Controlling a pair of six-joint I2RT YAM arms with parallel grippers.
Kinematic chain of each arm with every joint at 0, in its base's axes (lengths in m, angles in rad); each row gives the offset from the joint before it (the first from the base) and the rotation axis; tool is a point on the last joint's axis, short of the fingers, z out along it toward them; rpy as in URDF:
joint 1: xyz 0 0 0.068 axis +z
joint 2: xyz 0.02 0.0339 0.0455 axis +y
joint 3: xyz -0.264 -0.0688 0 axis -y
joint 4: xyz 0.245 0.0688 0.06 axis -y
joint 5: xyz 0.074 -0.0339 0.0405 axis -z
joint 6: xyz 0.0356 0 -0.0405 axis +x
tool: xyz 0 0 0 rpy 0 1.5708 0
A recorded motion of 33 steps. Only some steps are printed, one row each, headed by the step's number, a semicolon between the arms.
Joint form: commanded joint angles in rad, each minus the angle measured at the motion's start. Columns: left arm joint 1, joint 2, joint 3, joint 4, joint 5, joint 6; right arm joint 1, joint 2, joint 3, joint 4, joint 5, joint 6.
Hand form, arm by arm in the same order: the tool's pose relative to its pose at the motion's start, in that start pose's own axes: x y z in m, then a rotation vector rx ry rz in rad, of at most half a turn. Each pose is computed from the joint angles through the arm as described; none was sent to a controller.
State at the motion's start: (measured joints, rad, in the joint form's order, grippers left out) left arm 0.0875 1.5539 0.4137 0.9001 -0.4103 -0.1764; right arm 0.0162 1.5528 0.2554 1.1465 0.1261 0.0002
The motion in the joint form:
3: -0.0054 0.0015 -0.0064 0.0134 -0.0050 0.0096; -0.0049 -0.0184 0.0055 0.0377 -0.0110 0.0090
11: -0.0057 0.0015 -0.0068 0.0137 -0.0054 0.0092; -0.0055 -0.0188 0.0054 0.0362 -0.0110 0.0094
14: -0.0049 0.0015 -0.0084 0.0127 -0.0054 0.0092; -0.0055 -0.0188 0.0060 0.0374 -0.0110 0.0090
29: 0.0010 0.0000 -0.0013 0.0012 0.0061 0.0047; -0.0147 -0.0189 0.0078 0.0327 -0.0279 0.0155
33: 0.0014 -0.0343 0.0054 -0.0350 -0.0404 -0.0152; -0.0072 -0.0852 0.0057 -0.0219 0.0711 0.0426
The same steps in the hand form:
3: 0.0010 -0.0007 -0.0013 0.0012 -0.0054 0.0086; -0.0096 -0.0009 -0.0002 -0.0064 -0.0611 0.0170
11: 0.0011 -0.0007 -0.0014 0.0011 -0.0054 0.0083; -0.0095 -0.0010 -0.0002 -0.0058 -0.0599 0.0173
14: 0.0016 -0.0003 -0.0015 -0.0001 -0.0031 0.0091; -0.0098 -0.0010 -0.0001 -0.0058 -0.0616 0.0171
29: 0.0002 0.0002 -0.0001 0.0050 0.0011 0.0045; -0.0098 -0.0026 0.0005 -0.0138 -0.0587 0.0239
33: -0.0065 0.0018 -0.0024 -0.0403 -0.0117 -0.0175; -0.0177 -0.0049 -0.0047 0.0768 -0.0697 0.0545

